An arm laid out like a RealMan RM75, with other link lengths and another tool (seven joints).
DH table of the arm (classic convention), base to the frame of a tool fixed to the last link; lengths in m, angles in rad. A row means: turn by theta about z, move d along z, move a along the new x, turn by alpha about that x. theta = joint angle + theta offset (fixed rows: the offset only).
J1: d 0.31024; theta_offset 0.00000; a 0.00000; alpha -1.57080
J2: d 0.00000; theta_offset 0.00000; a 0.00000; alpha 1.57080
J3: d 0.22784; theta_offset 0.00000; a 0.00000; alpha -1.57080
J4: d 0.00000; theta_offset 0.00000; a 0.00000; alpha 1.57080
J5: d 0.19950; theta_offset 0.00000; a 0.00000; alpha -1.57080
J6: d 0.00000; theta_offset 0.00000; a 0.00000; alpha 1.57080
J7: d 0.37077; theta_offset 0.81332; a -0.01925; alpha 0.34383
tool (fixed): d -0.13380; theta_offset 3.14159; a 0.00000; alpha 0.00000
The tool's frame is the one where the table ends.
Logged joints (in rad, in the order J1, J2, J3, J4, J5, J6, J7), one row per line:
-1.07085, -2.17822, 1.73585, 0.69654, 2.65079, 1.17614, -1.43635
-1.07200, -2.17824, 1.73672, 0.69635, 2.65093, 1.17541, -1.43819
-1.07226, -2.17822, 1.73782, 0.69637, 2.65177, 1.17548, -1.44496
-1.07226, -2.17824, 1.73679, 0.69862, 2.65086, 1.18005, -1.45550
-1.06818, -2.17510, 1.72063, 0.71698, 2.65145, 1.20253, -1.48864
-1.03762, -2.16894, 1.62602, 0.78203, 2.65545, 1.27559, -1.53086
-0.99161, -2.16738, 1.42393, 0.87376, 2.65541, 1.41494, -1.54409
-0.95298, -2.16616, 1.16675, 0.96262, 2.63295, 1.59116, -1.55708
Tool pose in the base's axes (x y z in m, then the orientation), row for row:
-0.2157, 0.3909, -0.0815, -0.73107, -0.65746, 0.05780, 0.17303
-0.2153, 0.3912, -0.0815, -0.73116, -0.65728, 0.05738, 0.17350
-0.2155, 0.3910, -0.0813, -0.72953, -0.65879, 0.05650, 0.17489
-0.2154, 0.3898, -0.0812, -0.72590, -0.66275, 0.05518, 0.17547
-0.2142, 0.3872, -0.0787, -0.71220, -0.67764, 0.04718, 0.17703
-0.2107, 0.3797, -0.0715, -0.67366, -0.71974, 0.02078, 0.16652
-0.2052, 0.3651, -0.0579, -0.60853, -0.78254, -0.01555, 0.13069
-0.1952, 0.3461, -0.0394, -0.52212, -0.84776, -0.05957, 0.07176
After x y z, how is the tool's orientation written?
As a quaternion, x y z w.
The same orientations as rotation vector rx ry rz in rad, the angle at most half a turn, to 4 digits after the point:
-2.0737, -1.8649, 0.1640
-2.0734, -1.8639, 0.1627
-2.0673, -1.8668, 0.1601
-2.0563, -1.8774, 0.1563
-2.0158, -1.9180, 0.1335
-1.9177, -2.0489, 0.0592
-1.7674, -2.2728, -0.0452
-1.5693, -2.5481, -0.1790

